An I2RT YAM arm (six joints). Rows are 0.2 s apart.
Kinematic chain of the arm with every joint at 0, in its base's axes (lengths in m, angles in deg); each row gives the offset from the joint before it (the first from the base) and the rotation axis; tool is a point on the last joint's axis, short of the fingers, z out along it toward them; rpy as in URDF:
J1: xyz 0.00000 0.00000 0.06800 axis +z
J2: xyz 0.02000 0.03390 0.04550 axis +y
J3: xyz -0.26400 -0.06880 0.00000 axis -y
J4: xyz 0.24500 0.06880 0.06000 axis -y
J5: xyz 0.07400 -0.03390 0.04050 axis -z
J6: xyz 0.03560 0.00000 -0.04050 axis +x
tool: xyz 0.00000 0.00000 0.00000 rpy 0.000 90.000 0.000
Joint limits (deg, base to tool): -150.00..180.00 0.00..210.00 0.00..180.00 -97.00..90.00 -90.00..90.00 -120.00..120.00
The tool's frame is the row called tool.
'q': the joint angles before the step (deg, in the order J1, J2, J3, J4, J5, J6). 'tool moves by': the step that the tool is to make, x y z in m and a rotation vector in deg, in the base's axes. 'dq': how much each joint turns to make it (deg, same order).
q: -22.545 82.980 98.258 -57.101 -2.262 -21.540
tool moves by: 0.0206 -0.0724 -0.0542 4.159 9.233 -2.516
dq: -10.448 10.465 0.004 -0.183 -4.919 -6.229
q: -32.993 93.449 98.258 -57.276 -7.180 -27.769
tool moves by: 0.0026 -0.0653 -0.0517 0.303 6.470 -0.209
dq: -8.145 9.111 -0.012 2.566 -1.439 -8.693
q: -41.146 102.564 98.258 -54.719 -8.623 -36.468
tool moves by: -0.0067 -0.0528 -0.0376 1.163 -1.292 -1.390
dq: -6.466 6.650 0.001 6.104 -4.085 -3.539
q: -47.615 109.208 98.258 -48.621 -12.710 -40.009
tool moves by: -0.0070 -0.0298 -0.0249 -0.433 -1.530 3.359
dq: -3.700 4.175 0.008 3.992 -4.330 -5.841
